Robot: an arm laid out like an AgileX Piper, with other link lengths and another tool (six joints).
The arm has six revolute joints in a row. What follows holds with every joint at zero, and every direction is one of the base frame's.
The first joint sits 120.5 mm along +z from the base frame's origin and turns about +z.
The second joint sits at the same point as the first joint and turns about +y.
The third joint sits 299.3 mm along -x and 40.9 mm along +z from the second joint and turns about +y.
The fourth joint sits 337.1 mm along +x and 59.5 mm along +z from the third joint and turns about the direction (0.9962, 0, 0.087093).
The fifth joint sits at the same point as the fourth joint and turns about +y.
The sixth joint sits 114.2 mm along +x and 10 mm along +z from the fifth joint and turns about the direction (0.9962, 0, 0.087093).
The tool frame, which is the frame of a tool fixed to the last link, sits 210.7 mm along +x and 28 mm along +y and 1.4 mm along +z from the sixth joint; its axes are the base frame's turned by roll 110.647, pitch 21.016 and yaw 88.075 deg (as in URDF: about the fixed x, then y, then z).
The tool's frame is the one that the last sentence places.
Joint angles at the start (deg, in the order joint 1, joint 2, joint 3, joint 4, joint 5, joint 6):
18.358 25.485 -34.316 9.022 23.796 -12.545
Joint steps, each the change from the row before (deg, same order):
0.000 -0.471 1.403 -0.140 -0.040 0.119
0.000 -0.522 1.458 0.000 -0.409 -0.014
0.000 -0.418 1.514 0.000 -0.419 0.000
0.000 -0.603 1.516 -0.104 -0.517 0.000
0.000 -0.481 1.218 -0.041 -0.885 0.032
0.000 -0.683 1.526 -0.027 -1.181 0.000
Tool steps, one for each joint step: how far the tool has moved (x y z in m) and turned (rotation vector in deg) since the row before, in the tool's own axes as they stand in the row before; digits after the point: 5 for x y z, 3 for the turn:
0.00486 -0.00954 0.00613 0.838 0.318 -0.100
0.00411 -0.00803 0.00551 0.503 0.176 -0.037
0.00460 -0.00877 0.00653 0.639 0.242 -0.044
0.00368 -0.00795 0.00536 0.415 0.046 -0.069
0.00160 -0.00426 0.00350 -0.065 -0.151 0.114
0.00166 -0.00481 0.00373 -0.219 -0.260 0.150

